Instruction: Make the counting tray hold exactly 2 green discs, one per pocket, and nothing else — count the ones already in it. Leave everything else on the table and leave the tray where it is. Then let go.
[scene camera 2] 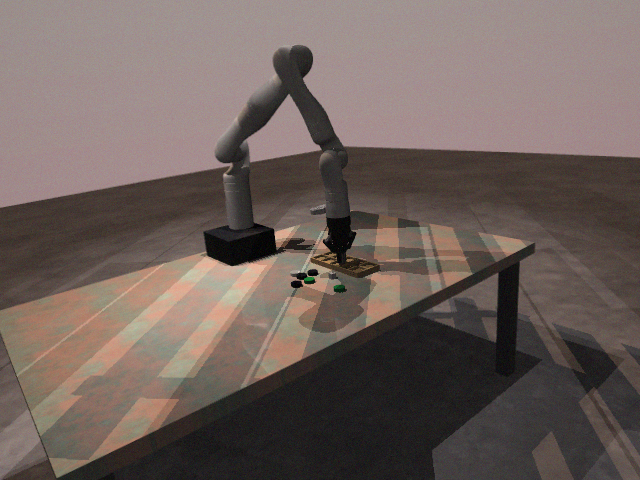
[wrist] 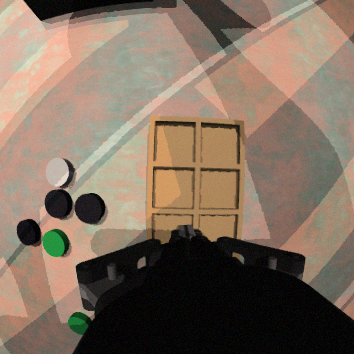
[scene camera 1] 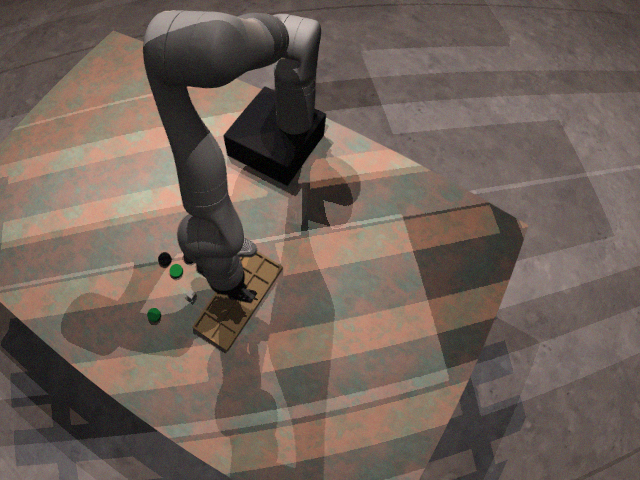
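Note:
The tan counting tray (scene camera 1: 209, 339) (scene camera 2: 361, 272) (wrist: 198, 145) lies flat, with two columns of pockets. The pockets in plain sight at both ends hold no disc; the middle ones are partly hidden by the gripper and shadow. One green disc (scene camera 1: 176, 270) (scene camera 2: 309, 280) (wrist: 55, 243) lies on the table beside the dark discs. Another green disc (scene camera 1: 154, 314) (scene camera 2: 339, 288) (wrist: 79, 323) lies apart on the table, partly covered by the gripper in the wrist view. My gripper (scene camera 1: 251, 296) (scene camera 2: 341, 259) (wrist: 184, 233) is shut and empty, fingers pointing down low over the tray's middle.
Dark discs (scene camera 1: 164, 258) (scene camera 2: 296, 284) (wrist: 90, 208) and a white disc (scene camera 2: 295, 273) (wrist: 58, 172) lie beside the tray. A small grey object (scene camera 1: 190, 297) (scene camera 2: 332, 275) lies close to the tray's long side. The black robot base (scene camera 1: 273, 139) (scene camera 2: 240, 242) stands on the table.

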